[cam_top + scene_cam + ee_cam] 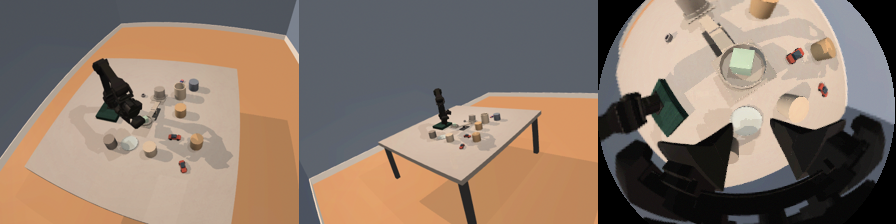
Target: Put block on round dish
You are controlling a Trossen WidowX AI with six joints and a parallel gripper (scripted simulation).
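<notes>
My gripper tip is now 30 mm past the round dish, 50 mm to the left of it and 110 mm above it. The rest, counted from my gripper tip: beige cylinder: 110 mm ahead, 50 mm to the right, 80 mm below; balance: 40 mm ahead, 200 mm to the left, 90 mm below; balance beam: 40 mm ahead, 200 mm to the left, 80 mm below.
</notes>
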